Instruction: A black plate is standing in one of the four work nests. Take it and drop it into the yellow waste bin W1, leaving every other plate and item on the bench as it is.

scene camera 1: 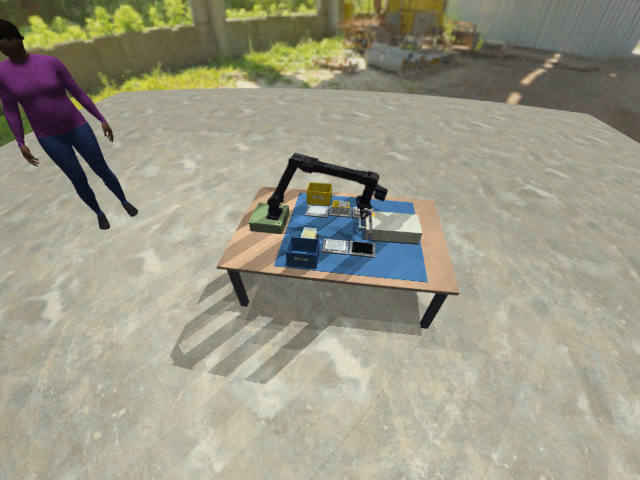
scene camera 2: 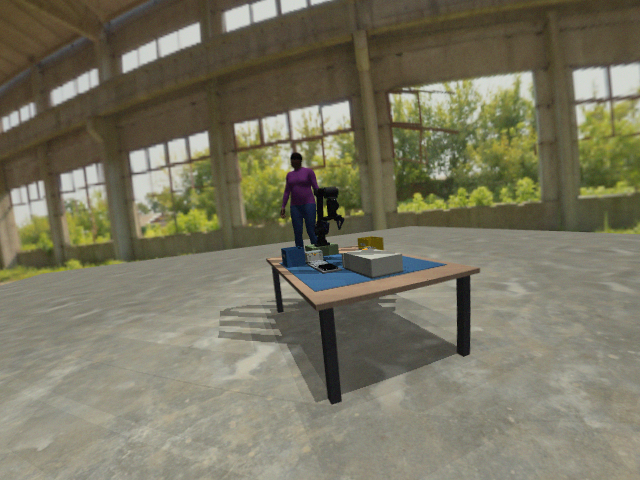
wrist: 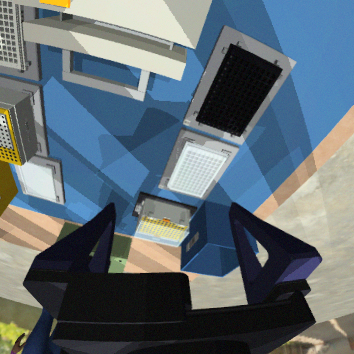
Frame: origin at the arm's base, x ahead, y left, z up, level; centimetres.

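Where they show: gripper, fingertip midpoint: [scene camera 1: 360, 213] [scene camera 2: 333, 231] [wrist: 173, 207]; arm's base at its link origin: [scene camera 1: 274, 214] [scene camera 2: 322, 245].
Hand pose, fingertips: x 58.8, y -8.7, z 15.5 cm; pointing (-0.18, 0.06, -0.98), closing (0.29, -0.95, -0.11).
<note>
Things, the pixels of their centre, and the offset from my fingertips. "spot": a spot on its surface instead.
- black plate at the middle of its body: [wrist: 236, 95] [scene camera 2: 327, 266] [scene camera 1: 362, 247] dx +4.2, dy -7.5, dz -21.2 cm
- grey nest at a spot on its surface: [wrist: 287, 65] spot: dx +11.5, dy -12.3, dz -22.0 cm
- yellow waste bin at the middle of its body: [scene camera 1: 319, 194] [scene camera 2: 370, 245] dx -33.0, dy +41.5, dz -17.2 cm
- white plate at the middle of its body: [wrist: 194, 172] [scene camera 1: 335, 245] dx -13.2, dy -8.2, dz -21.2 cm
- blue bin at the middle of its body: [wrist: 214, 241] [scene camera 1: 303, 252] [scene camera 2: 293, 256] dx -31.0, dy -22.2, dz -17.2 cm
- yellow-dotted rack at the middle of its body: [wrist: 161, 221] [scene camera 1: 308, 238] [scene camera 2: 313, 256] dx -31.0, dy -6.9, dz -19.3 cm
- yellow-topped box at the middle of its body: [wrist: 4, 127] [scene camera 1: 340, 207] dx -14.6, dy +29.6, dz -18.7 cm
A black plate [scene camera 1: 362, 247] [scene camera 2: 326, 267] [wrist: 240, 91] lies flat in a grey nest [wrist: 287, 65], at the upper right of the wrist view. The yellow waste bin [scene camera 1: 319, 198] [scene camera 2: 370, 242] [wrist: 6, 187] stands at the table's far side, near the arm's base; a part of it shows at the wrist view's left edge. My gripper [scene camera 1: 365, 212] [scene camera 2: 339, 223] [wrist: 173, 207] is open and empty, above the bench and apart from the black plate. In the wrist view its fingers stand wide, below the black plate in the picture.
A white plate [scene camera 1: 335, 245] [wrist: 198, 170] sits in the neighbouring nest. A blue bin [scene camera 1: 302, 257] [wrist: 212, 245] and a yellow-dotted rack [scene camera 1: 308, 233] [wrist: 162, 229] stand beyond it. A large pale device [scene camera 1: 395, 235] [scene camera 2: 372, 264] with a front frame stands beside the nests. A yellow-topped box [scene camera 1: 340, 204] [wrist: 25, 125] stands opposite.
</note>
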